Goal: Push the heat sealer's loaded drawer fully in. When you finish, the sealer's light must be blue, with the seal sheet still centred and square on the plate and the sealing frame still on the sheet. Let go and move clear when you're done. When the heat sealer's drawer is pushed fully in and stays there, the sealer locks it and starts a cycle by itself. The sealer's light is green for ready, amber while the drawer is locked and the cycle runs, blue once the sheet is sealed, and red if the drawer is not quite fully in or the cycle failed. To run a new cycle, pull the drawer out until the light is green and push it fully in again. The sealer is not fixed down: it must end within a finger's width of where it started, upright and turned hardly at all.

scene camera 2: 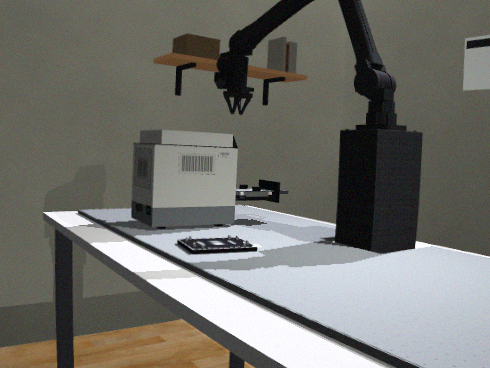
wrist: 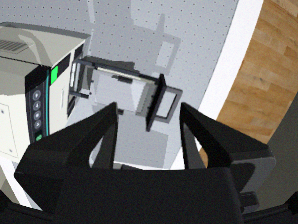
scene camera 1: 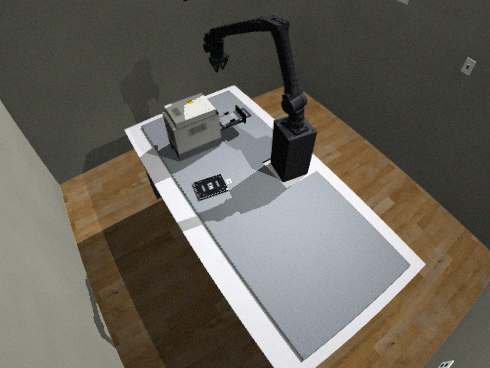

Labels:
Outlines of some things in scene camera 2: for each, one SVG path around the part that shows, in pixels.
My gripper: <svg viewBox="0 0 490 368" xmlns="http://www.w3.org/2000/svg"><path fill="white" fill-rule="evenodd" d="M234 71L233 85L223 85L223 89L227 89L227 91L223 91L223 95L230 113L234 114L238 106L239 115L243 115L253 97L253 93L250 92L254 92L254 88L247 87L248 72L239 71L237 73L237 71Z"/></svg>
A heat sealer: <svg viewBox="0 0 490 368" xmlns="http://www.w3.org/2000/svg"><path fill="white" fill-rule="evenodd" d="M133 143L131 218L150 227L166 229L167 226L212 224L214 226L223 226L223 224L234 224L235 201L266 200L279 203L280 194L288 194L288 191L280 190L280 182L259 180L259 187L272 190L272 195L268 195L268 197L236 195L238 147L233 134L140 130L140 143Z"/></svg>

